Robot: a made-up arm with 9 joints. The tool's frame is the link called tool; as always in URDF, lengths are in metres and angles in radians. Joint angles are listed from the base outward.
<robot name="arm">
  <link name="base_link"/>
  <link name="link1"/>
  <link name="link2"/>
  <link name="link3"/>
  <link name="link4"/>
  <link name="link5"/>
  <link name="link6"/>
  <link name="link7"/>
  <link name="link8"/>
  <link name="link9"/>
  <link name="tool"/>
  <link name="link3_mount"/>
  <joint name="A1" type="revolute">
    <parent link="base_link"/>
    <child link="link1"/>
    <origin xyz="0 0 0.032" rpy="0 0 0"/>
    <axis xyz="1 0 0"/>
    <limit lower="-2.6" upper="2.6"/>
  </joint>
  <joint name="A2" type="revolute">
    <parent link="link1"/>
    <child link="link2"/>
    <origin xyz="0.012 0.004 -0.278" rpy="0 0 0"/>
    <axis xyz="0 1 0"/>
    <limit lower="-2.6" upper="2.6"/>
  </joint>
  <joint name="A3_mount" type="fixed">
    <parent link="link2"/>
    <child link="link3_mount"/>
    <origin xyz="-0.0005 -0.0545 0.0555" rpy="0 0 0"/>
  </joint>
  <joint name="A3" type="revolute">
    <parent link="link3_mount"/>
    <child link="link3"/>
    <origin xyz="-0.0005 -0.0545 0.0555" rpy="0 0 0"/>
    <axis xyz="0 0 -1"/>
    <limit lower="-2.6" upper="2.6"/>
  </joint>
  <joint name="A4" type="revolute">
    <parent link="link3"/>
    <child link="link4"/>
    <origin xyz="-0.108 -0.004 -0.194" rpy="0 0 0"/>
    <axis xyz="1 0 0"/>
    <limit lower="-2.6" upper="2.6"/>
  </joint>
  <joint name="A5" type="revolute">
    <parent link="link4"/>
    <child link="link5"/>
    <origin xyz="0.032 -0.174 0.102" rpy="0 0 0"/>
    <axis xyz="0 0 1"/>
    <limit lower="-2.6" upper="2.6"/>
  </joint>
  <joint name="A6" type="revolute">
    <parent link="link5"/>
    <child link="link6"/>
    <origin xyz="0.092 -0.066 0.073" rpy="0 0 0"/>
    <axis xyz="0 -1 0"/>
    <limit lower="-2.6" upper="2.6"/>
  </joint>
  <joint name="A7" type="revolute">
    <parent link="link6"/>
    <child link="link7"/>
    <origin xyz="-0.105 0.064 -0.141" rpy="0 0 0"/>
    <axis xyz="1 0 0"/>
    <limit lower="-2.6" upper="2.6"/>
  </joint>
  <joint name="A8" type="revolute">
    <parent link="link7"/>
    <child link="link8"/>
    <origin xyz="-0.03 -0.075 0.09" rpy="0 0 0"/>
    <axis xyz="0 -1 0"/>
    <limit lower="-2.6" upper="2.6"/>
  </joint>
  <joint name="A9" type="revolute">
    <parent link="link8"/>
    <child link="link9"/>
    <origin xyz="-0.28 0.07 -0.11" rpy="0 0 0"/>
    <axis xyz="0 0 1"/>
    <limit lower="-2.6" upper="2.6"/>
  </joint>
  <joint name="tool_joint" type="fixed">
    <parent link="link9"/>
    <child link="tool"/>
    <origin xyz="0.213 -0.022 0.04" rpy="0 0 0"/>
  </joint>
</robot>
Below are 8 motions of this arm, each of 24 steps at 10 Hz.
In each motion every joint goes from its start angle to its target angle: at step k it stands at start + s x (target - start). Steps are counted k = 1, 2, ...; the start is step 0. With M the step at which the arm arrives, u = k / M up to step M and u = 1 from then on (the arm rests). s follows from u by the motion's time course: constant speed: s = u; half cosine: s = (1 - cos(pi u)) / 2; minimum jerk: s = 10 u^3 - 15 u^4 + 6 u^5.
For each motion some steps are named. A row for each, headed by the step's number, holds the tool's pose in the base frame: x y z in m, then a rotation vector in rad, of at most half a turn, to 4 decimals.
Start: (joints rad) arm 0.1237 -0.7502 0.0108 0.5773 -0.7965 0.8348 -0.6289 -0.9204 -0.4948
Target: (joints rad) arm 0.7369 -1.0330 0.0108 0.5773 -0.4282 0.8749 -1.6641 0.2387 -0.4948
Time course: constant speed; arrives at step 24
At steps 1, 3, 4, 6, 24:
1: -0.0133 -0.1341 -0.4890 0.6591 0.1259 -1.5236
3: 0.0009 -0.1036 -0.4952 0.6272 0.0614 -1.5974
4: 0.0079 -0.0888 -0.4977 0.6089 0.0296 -1.6337
6: 0.0215 -0.0602 -0.5014 0.5671 -0.0327 -1.7052
24: 0.1014 0.1339 -0.4638 -0.1130 -0.4589 -2.1752

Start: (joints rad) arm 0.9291 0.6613 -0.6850 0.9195 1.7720 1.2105 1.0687 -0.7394 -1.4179
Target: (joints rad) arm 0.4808 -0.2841 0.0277 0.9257 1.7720 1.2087 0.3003 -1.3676 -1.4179
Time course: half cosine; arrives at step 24
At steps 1, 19, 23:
1: -0.1145 0.4628 -0.0727 -2.2432 0.0503 -1.9734
19: 0.3215 0.0987 -0.4786 1.2115 -0.5983 0.7351
23: 0.3257 0.0184 -0.4910 1.0948 -0.6644 0.5904

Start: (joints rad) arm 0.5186 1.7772 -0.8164 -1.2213 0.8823 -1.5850 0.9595 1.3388 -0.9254
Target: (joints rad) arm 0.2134 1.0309 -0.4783 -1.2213 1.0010 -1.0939 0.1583 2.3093 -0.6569
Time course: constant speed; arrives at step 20
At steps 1, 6, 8, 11, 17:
1: 0.4263 -0.0879 -0.1603 -0.2885 0.6232 0.6986
6: 0.3726 -0.0879 -0.1708 -0.0580 0.5287 0.7684
8: 0.3505 -0.0840 -0.1741 0.0343 0.4869 0.7967
11: 0.3170 -0.0744 -0.1778 0.1728 0.4193 0.8396
17: 0.2490 -0.0441 -0.1799 0.4483 0.2661 0.9296

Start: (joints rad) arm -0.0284 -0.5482 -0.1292 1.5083 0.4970 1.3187 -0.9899 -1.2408 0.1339
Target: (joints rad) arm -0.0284 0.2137 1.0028 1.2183 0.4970 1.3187 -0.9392 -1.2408 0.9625
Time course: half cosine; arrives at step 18
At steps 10, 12, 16, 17, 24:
10: 0.0448 -0.0251 -0.2804 0.9808 -0.5389 -0.3033
12: 0.0630 -0.0156 -0.2658 0.8296 -0.5623 -0.4009
16: 0.0971 -0.0056 -0.2595 0.5900 -0.5421 -0.5021
17: 0.1011 -0.0048 -0.2599 0.5639 -0.5366 -0.5103
24: 0.1025 -0.0046 -0.2601 0.5551 -0.5346 -0.5130

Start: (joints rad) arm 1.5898 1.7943 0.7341 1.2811 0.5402 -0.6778 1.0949 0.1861 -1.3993
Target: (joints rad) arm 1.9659 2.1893 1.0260 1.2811 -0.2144 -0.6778 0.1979 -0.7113 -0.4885
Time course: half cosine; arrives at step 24
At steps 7, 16, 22, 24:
7: -0.2959 -0.3043 -0.0460 -0.1897 -2.7099 0.0914
16: -0.0651 -0.2565 -0.1241 -0.2522 -2.7641 -0.3567
22: 0.0379 -0.1961 -0.1301 -0.1892 -2.6644 -0.5166
24: 0.0450 -0.1908 -0.1297 -0.1829 -2.6549 -0.5252

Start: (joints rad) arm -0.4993 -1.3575 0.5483 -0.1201 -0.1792 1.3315 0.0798 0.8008 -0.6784
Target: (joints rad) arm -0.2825 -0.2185 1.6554 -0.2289 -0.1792 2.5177 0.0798 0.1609 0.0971
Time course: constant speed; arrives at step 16
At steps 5, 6, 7, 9, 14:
5: -0.0606 -0.5855 -0.1440 0.3564 2.8214 0.3171
6: -0.0881 -0.5712 -0.1520 0.5657 2.8148 0.3709
7: -0.1143 -0.5548 -0.1563 0.7800 2.7951 0.4146
9: -0.1614 -0.5167 -0.1541 1.2186 2.7132 0.4683
14: -0.2294 -0.4081 -0.0966 -2.1843 -2.1210 -0.3566

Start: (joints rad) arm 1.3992 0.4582 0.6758 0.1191 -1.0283 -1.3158 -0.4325 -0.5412 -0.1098
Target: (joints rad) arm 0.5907 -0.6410 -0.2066 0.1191 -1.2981 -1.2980 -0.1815 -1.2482 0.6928
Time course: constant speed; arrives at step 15
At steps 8, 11, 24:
8: -0.0826 -0.1535 -0.1953 2.1574 1.9402 0.6481
11: -0.0775 -0.1996 -0.1779 2.2004 1.6354 0.7778
24: -0.0775 -0.2634 -0.1169 2.1248 1.3323 0.9723

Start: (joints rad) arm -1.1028 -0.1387 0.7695 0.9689 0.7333 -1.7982 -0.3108 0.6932 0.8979
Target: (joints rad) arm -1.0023 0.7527 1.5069 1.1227 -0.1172 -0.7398 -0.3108 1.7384 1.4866
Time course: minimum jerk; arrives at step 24
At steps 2, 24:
2: -0.4481 -0.3870 0.1154 -0.4517 0.7425 1.2705
24: -0.0437 -0.2611 -0.2602 -1.9396 -0.2500 0.1064

